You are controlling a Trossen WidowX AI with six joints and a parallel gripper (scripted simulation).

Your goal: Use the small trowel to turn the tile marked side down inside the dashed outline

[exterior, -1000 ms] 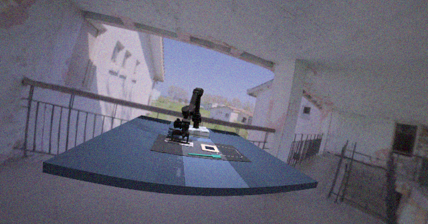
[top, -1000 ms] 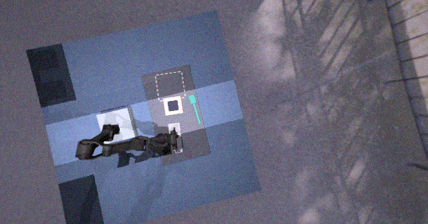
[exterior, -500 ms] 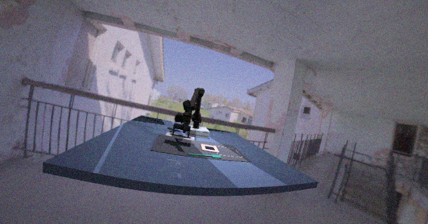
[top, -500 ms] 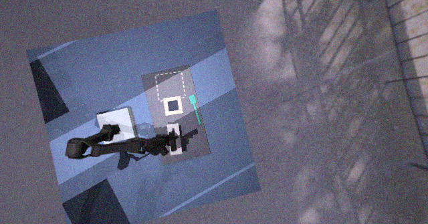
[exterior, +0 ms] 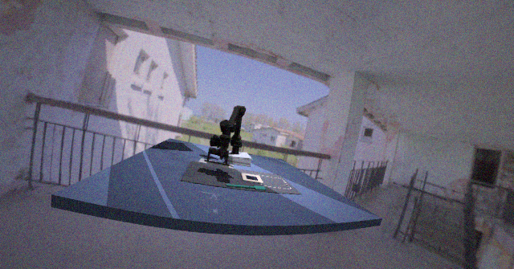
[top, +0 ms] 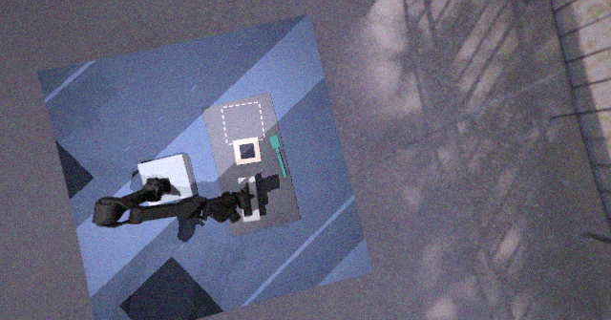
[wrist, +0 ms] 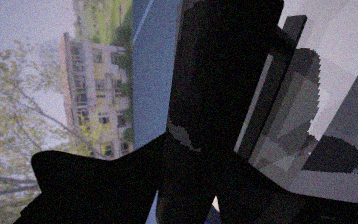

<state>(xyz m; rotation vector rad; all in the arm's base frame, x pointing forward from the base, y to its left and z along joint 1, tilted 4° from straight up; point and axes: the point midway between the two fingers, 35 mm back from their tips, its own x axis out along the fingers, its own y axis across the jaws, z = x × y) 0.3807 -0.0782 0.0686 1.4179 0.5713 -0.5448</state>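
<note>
My gripper tip is now 10 mm past the grey mat, 140 mm to the right of it and 120 mm above it. The rest, counted from my gripper tip: tile: 30 mm behind, 200 mm to the left, 100 mm below; teal trowel: 120 mm ahead, 180 mm to the left, 100 mm below.
</note>
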